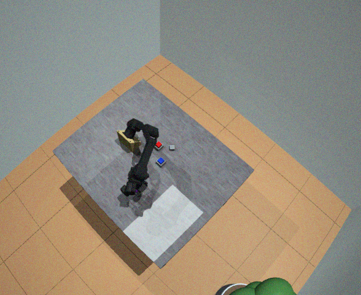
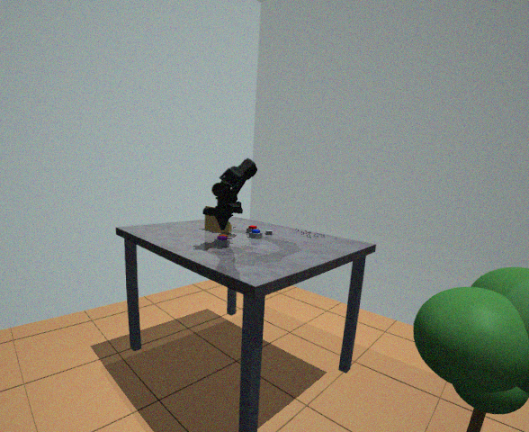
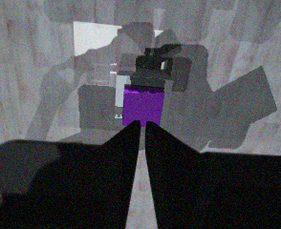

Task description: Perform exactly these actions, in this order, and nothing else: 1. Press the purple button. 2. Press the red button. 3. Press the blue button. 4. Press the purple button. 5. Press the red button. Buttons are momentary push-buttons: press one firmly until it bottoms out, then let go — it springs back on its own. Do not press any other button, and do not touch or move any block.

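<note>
My gripper tip is 40 mm above the purple button. From my gripper tip the other things lie so: orange block 100 mm behind, 70 mm to the left, 60 mm below; then blue button 240 mm to the left, 60 mm behind, 40 mm below; then red button 300 mm to the left, 160 mm behind, 40 mm below.
</note>
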